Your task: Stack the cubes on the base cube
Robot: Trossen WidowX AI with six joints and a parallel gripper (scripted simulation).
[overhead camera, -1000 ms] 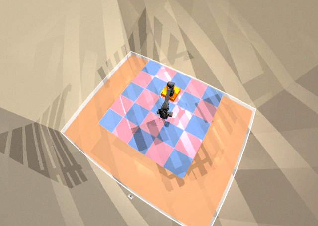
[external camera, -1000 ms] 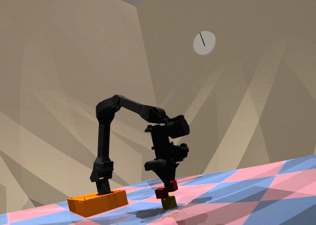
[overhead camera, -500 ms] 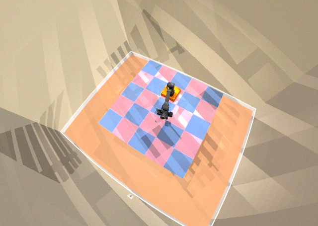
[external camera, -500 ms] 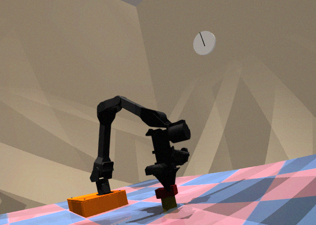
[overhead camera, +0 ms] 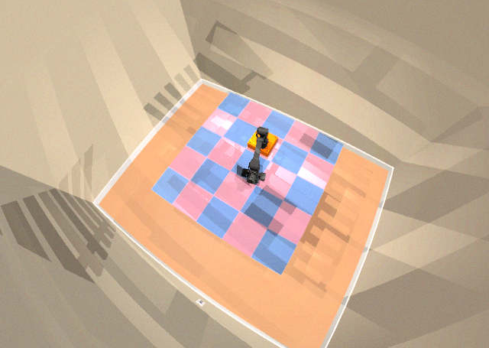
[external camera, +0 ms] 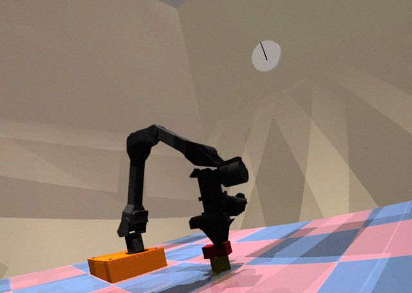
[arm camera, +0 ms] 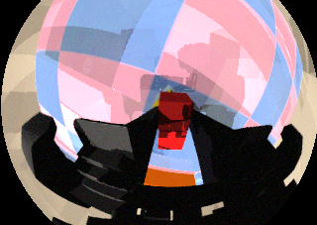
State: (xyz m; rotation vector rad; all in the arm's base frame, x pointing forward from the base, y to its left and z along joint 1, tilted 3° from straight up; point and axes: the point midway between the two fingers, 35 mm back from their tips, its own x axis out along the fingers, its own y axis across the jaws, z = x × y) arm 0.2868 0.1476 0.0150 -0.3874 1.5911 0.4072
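My gripper tip is 40 mm above the yellow base cube, 20 mm past it and 10 mm to the left of it.
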